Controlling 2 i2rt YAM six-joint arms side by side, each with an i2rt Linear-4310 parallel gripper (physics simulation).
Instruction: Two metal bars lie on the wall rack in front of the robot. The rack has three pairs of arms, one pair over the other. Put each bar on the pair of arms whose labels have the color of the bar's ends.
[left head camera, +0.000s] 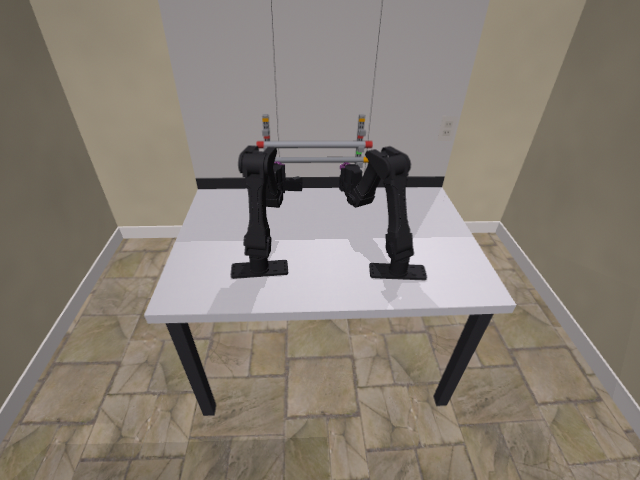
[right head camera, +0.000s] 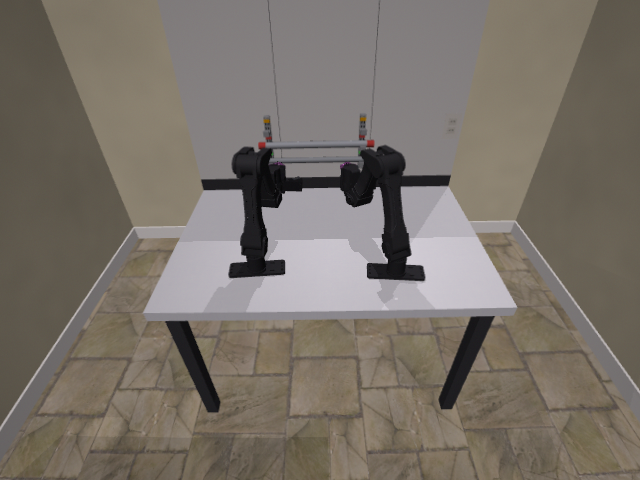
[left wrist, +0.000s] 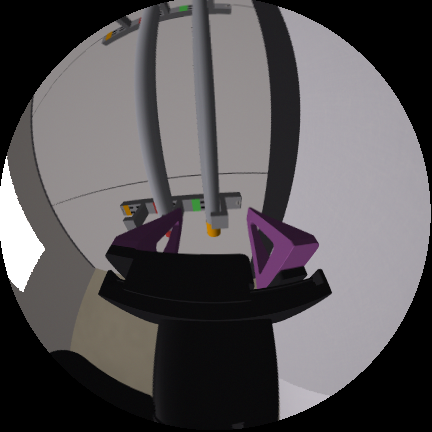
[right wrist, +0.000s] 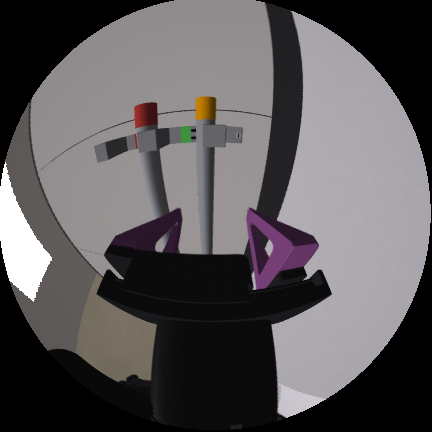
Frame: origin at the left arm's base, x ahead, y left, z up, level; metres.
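Where they show: left gripper, fingertip midpoint: (left wrist: 214, 212); right gripper, fingertip midpoint: (right wrist: 213, 212); left arm's base at its link origin: (left head camera: 259, 270) (right head camera: 257, 269); right arm's base at its link origin: (left head camera: 397, 272) (right head camera: 395, 272).
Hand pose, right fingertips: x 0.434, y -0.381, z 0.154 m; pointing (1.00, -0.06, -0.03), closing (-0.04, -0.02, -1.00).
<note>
Each offset is from my right fingertips to the top centre of the thing. "spot": to the spot under its first point. Level surfaces: height alone.
The red-ended bar @(dz +0.103, dx +0.080, dy +0.126 m) (left head camera: 315, 144) (right head camera: 315, 145) (left wrist: 146, 85) (right wrist: 152, 175) lies on the middle pair of arms, beside red labels. The orange-ended bar @(dz +0.023, dx +0.090, dy +0.132 m) (left head camera: 320, 160) (right head camera: 315, 160) (left wrist: 205, 100) (right wrist: 205, 185) lies on the lowest pair, beside green labels. The top pair, with orange labels, bears no bar. My left gripper (left head camera: 279, 164) (left wrist: 214, 212) and right gripper (right wrist: 215, 210) are partly open and empty, near the lower bar. In each wrist view that bar runs between the purple fingertips; the depth gap is hard to tell.
The rack's upright plates @(spot: dz +0.166, dx +0.086, dy -0.076 m) (left head camera: 361, 125) (right head camera: 362, 125) stand at the wall behind the white table @(dz -0.154 m) (left head camera: 320, 289) (right head camera: 320, 289). The upper bar runs close above the lower one. A dark strip (left head camera: 320, 181) (left wrist: 286, 100) (right wrist: 287, 100) runs along the wall below the rack.
</note>
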